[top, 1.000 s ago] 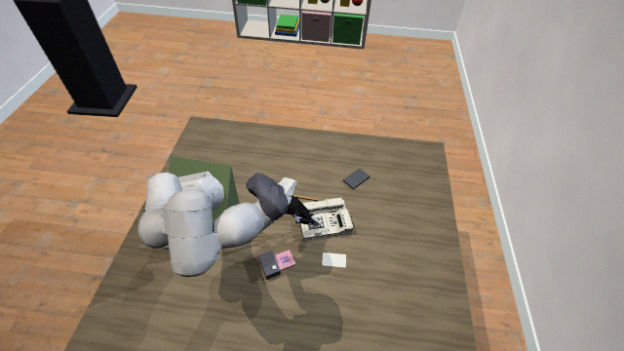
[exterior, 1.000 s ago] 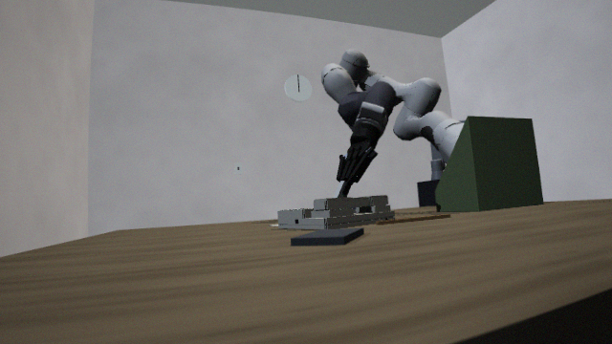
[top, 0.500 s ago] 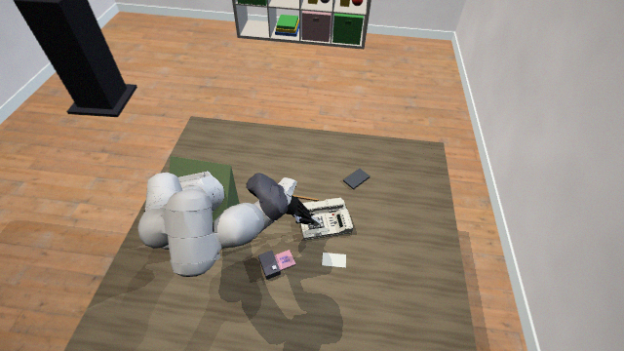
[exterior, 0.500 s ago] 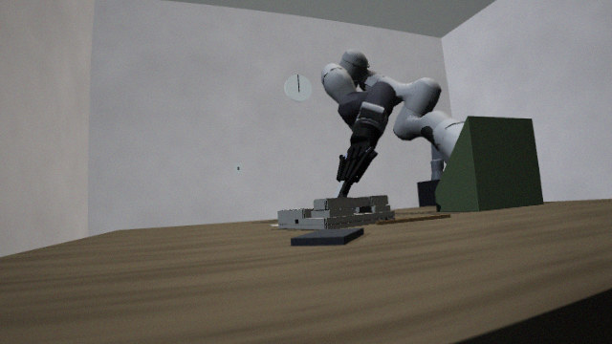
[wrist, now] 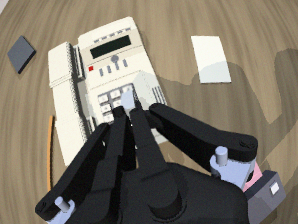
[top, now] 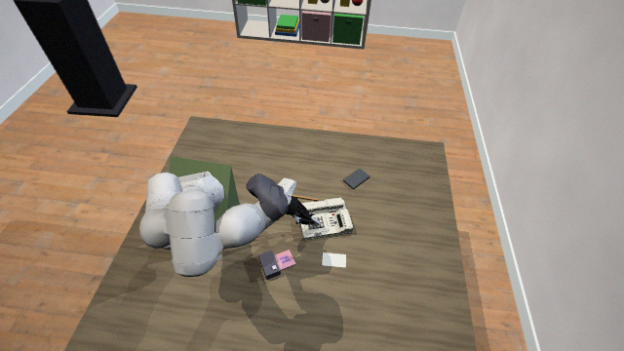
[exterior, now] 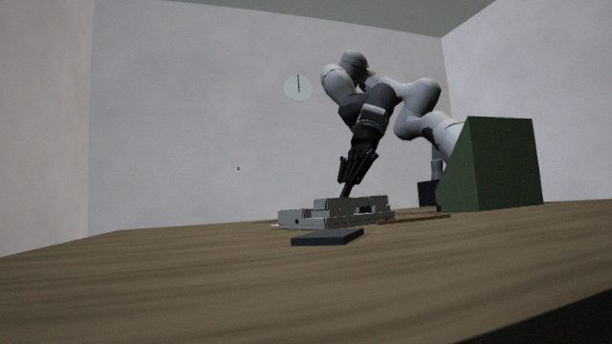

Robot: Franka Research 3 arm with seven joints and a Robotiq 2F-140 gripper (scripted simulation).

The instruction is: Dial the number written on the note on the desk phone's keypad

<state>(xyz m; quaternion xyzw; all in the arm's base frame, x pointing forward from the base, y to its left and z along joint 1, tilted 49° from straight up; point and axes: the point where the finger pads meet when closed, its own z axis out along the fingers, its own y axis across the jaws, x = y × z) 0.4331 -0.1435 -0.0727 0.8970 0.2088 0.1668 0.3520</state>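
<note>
Right now the handset is 30 mm ahead of my hand, 100 mm to the left of it and 20 mm below it. Round my hand: pencil: 80 mm behind, 180 mm to the left, 60 mm below; then black box: 170 mm behind, 190 mm to the right, 50 mm below; then white note: 100 mm ahead, 140 mm to the right, 70 mm below.
</note>
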